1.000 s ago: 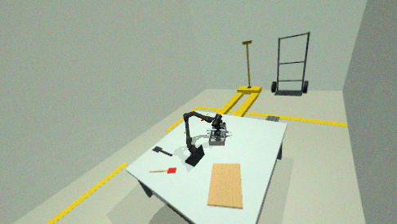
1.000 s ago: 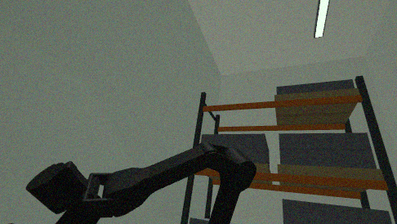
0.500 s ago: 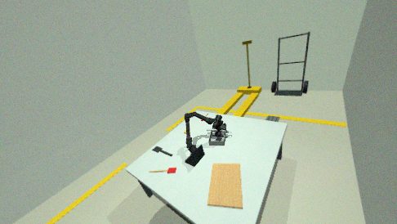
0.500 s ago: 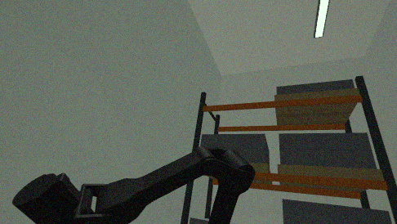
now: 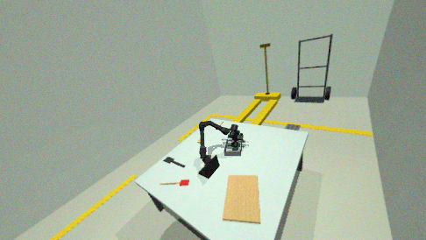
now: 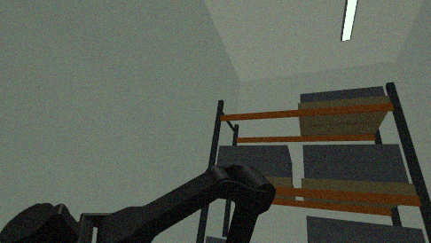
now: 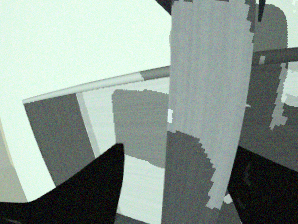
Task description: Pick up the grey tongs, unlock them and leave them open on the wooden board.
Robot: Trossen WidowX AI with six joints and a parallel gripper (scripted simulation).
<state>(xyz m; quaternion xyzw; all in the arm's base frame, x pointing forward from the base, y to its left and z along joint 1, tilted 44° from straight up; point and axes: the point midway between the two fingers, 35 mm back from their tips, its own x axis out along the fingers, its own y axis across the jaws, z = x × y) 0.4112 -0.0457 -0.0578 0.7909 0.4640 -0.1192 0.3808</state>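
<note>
My gripper tip is 50 mm past the grey roasting tin, 20 mm to the right of it and 10 mm above it. Round my gripper tip: black tool: 540 mm to the left, 500 mm behind, 30 mm below; wooden board: 540 mm behind, 300 mm to the right, 30 mm below; yellow disc: 470 mm to the left, 100 mm behind, 20 mm below.
</note>
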